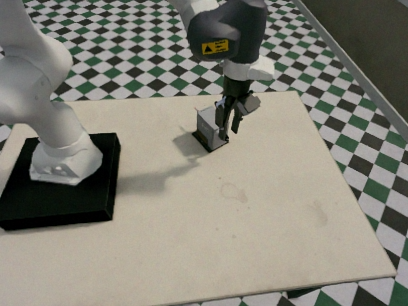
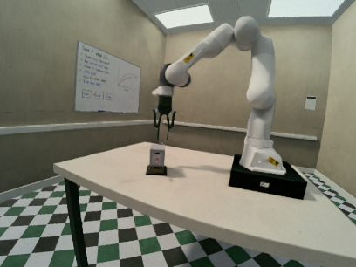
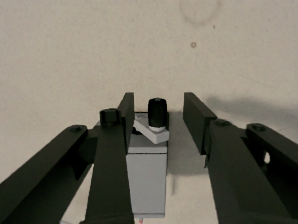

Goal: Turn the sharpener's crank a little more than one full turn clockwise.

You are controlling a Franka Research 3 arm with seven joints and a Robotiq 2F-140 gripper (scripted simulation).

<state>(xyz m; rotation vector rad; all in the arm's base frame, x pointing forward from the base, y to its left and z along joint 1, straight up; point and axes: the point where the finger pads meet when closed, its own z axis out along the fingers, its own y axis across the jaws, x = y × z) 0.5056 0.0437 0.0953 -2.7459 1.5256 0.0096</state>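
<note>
The black knob is 5 cm below my hand, 1 cm to the left of it and 1 cm behind it.
</note>
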